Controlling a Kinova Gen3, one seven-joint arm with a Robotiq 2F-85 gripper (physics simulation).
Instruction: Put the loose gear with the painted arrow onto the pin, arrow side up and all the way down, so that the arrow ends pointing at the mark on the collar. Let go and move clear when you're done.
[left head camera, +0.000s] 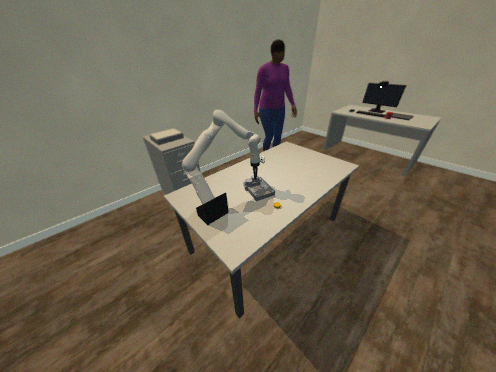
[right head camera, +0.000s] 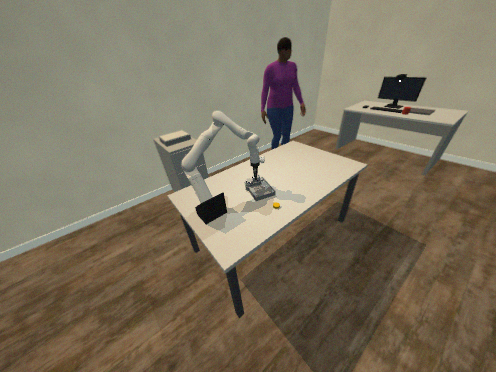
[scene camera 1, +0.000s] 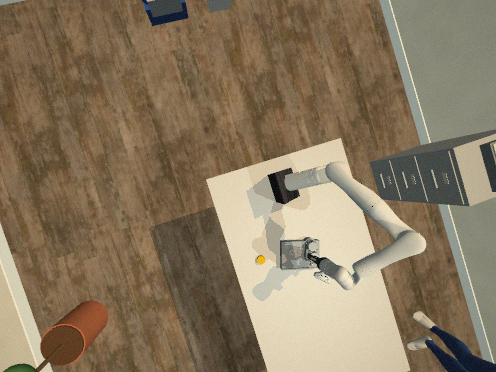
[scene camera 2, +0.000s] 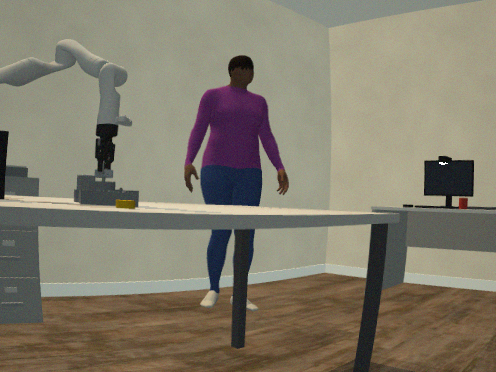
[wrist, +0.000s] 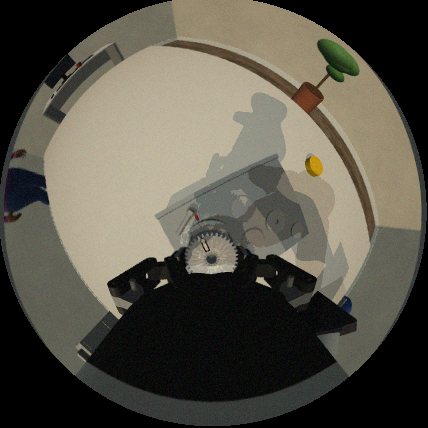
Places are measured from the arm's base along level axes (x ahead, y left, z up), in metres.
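Where they show: gripper, between the fingertips: (left head camera: 255, 177) (right head camera: 256, 177) (scene camera 1: 313, 257) (scene camera 2: 103, 174) (wrist: 211, 253); arm's base, origin of its link: (left head camera: 208, 201) (right head camera: 207, 200) (scene camera 1: 289, 183) (wrist: 325, 335).
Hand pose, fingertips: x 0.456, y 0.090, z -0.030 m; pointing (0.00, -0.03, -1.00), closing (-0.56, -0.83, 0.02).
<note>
Things, the pixels of their centre, and the offset from my fingertips. "*": a spot on its surface instead.
- pale toothed gear, middle of its body: (wrist: 211, 255) (scene camera 2: 103, 173) dz +0.004, dx +0.000, dy +0.000 m
- grey housing, middle of its body: (wrist: 246, 230) (scene camera 2: 102, 188) (scene camera 1: 301, 254) (right head camera: 258, 186) (left head camera: 257, 186) dz -0.043, dx -0.016, dy -0.058 m
- painted arrow, middle of its body: (wrist: 205, 246) dz +0.016, dx +0.015, dy -0.003 m
- red mark, a spot on its surface: (wrist: 196, 217) * dz -0.050, dx +0.047, dy -0.007 m
- thin upright stem, a spot on its surface: (scene camera 2: 103, 180) * dz -0.018, dx -0.002, dy -0.005 m
- yellow disc, middle of its body: (scene camera 2: 125, 204) (wrist: 313, 165) (scene camera 1: 261, 259) (right head camera: 276, 205) (left head camera: 277, 205) dz -0.079, dx -0.016, dy -0.303 m
My gripper (wrist: 211, 253) (scene camera 2: 103, 169) is shut on the pale toothed gear (wrist: 221, 250) (scene camera 2: 103, 174), with a fingertip on each side of it. The gear looks level, arrow side up, above the grey housing (left head camera: 264, 192) (right head camera: 264, 192) (scene camera 1: 291, 256) (scene camera 2: 111, 197) (wrist: 220, 197). The painted arrow (wrist: 205, 245) lies between the gear's dark centre hole and the red mark (wrist: 196, 217), slanting roughly towards it. The collar is mostly hidden under the gear. A thin upright stem (scene camera 2: 103, 180) shows below the gear in scene camera 2; how far the gear is over the pin cannot be told.
A yellow disc (left head camera: 277, 205) (right head camera: 276, 205) (scene camera 1: 260, 259) (scene camera 2: 125, 204) (wrist: 315, 166) lies on the table beside the housing. A black panel (left head camera: 213, 209) (right head camera: 211, 208) stands by the arm's base. A person (left head camera: 273, 87) (right head camera: 282, 85) (scene camera 2: 235, 125) stands behind the table.
</note>
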